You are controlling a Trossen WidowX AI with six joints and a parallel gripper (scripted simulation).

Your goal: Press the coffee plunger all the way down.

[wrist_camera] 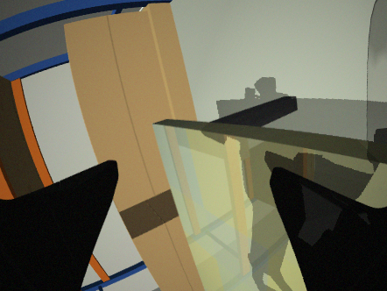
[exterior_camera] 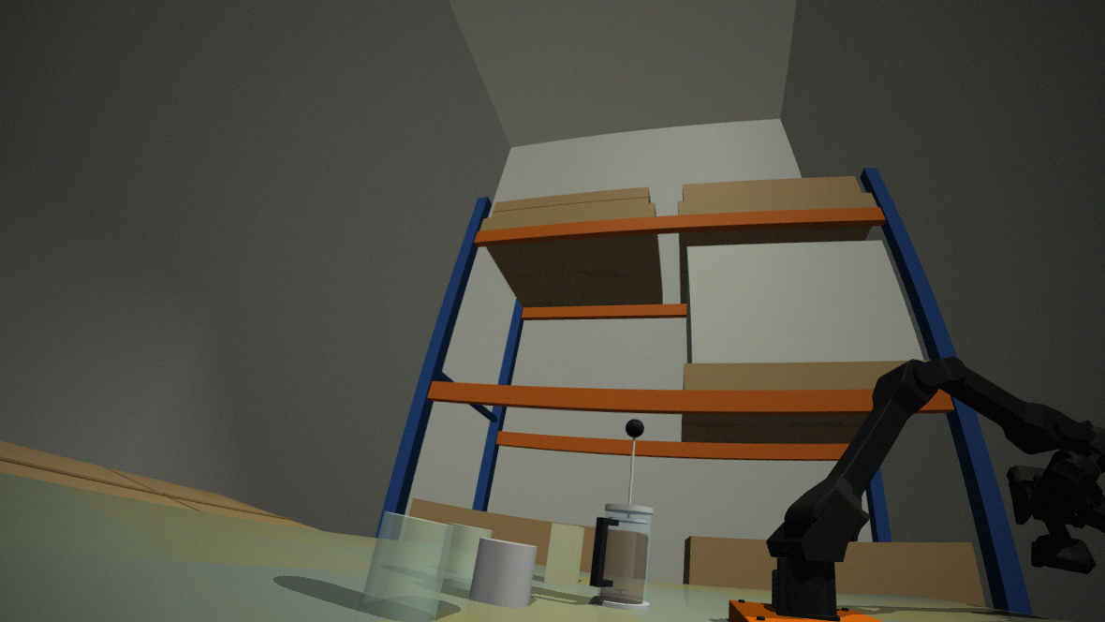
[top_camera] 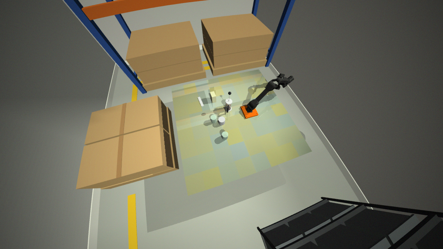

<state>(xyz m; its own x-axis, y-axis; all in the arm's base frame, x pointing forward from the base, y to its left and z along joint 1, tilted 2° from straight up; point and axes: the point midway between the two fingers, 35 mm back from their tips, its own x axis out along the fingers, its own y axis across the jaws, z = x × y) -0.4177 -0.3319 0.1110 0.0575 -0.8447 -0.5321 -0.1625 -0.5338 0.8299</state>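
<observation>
My gripper tip is now 66 cm short of the coffee press, 31 cm to the right of it and 2 cm below it. From my gripper tip the other things lie so: flat white strip: 98 cm ahead, 15 cm to the left, 11 cm below.
</observation>
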